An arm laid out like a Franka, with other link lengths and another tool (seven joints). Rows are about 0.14 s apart.
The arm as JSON. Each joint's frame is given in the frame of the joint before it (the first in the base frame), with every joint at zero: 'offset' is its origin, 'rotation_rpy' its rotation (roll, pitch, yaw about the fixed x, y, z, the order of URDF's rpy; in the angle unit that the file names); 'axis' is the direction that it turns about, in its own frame. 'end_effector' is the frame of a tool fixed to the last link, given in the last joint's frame.
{
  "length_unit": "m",
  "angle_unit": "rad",
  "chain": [
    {
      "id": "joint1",
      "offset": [
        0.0,
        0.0,
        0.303
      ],
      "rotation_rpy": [
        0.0,
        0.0,
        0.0
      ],
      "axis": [
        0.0,
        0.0,
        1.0
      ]
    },
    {
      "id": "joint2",
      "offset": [
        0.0,
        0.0,
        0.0
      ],
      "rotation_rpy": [
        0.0,
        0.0,
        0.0
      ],
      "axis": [
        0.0,
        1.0,
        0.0
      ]
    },
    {
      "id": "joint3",
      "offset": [
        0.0,
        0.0,
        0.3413
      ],
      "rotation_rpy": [
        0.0,
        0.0,
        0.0
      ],
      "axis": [
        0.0,
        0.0,
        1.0
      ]
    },
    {
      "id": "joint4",
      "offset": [
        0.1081,
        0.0,
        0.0
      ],
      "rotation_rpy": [
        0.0,
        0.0,
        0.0
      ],
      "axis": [
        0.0,
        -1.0,
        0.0
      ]
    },
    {
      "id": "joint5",
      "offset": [
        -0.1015,
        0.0,
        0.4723
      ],
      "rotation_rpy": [
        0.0,
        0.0,
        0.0
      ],
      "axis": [
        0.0,
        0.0,
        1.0
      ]
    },
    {
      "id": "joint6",
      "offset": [
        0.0,
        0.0,
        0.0
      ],
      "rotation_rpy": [
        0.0,
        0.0,
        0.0
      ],
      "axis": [
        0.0,
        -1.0,
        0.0
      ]
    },
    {
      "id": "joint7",
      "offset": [
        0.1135,
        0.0,
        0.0
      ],
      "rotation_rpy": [
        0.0,
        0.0,
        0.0
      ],
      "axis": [
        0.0,
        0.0,
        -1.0
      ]
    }
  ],
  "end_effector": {
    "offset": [
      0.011,
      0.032,
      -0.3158
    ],
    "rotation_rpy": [
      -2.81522,
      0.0,
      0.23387
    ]
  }
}
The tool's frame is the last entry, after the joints.
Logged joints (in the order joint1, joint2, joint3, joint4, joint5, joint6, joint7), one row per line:
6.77, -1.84, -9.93, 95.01, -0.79, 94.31, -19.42
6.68, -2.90, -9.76, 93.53, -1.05, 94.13, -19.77
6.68, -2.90, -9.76, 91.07, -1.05, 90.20, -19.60
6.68, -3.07, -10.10, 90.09, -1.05, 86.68, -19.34
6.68, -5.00, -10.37, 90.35, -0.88, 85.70, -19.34
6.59, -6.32, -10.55, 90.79, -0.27, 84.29, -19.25
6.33, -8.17, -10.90, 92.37, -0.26, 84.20, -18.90
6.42, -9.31, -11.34, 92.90, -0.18, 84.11, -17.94
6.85, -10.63, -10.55, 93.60, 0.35, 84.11, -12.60
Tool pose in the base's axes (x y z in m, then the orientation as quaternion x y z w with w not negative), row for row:
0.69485, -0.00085, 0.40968, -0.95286, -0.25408, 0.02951, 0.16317
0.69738, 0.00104, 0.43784, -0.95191, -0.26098, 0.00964, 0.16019
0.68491, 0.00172, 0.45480, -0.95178, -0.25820, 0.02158, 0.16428
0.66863, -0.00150, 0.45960, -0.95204, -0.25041, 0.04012, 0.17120
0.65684, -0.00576, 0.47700, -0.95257, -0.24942, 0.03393, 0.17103
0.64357, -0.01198, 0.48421, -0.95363, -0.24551, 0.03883, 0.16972
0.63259, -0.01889, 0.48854, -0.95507, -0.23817, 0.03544, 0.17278
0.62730, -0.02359, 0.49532, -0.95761, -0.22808, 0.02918, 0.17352
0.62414, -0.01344, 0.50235, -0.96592, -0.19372, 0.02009, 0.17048
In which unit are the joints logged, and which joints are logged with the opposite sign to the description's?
The joints are logged in degrees. Opposite sign: joint4, joint5.
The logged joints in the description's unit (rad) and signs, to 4 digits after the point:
0.1182, -0.0321, -0.1733, -1.6582, 0.0138, 1.6460, -0.3389
0.1166, -0.0506, -0.1703, -1.6324, 0.0183, 1.6429, -0.3451
0.1166, -0.0506, -0.1703, -1.5895, 0.0183, 1.5743, -0.3421
0.1166, -0.0536, -0.1763, -1.5724, 0.0183, 1.5129, -0.3375
0.1166, -0.0873, -0.1810, -1.5769, 0.0154, 1.4957, -0.3375
0.1150, -0.1103, -0.1841, -1.5846, 0.0047, 1.4711, -0.3360
0.1105, -0.1426, -0.1902, -1.6122, 0.0045, 1.4696, -0.3299
0.1121, -0.1625, -0.1979, -1.6214, 0.0031, 1.4680, -0.3131
0.1196, -0.1855, -0.1841, -1.6336, -0.0061, 1.4680, -0.2199

